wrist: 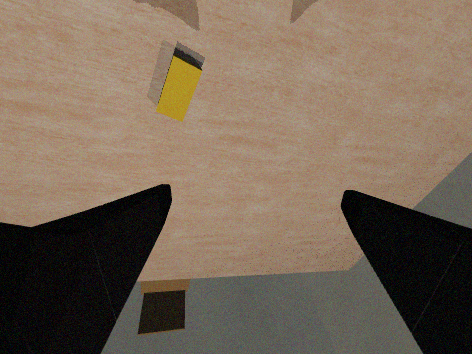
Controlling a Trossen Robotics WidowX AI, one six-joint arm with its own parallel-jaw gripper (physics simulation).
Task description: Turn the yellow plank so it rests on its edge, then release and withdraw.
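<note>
The yellow plank (180,89) shows in the upper left part of the wrist view, on the wooden table top. Its yellow face is turned toward the camera, a dark end face shows at its far end, and shadows lie along its left side and far end. I cannot tell for certain whether it lies flat or rests on an edge. My gripper (256,195) is open and empty. Its two black fingers stand wide apart in the lower half of the view, apart from the plank, which shows beyond the left fingertip.
The light wooden table top (280,125) ends at an edge low in the view and at a slanting edge on the right, with grey floor (260,315) beyond. A dark, brown-rimmed block (162,311) shows past the lower edge. Finger-shaped shadows fall at the top.
</note>
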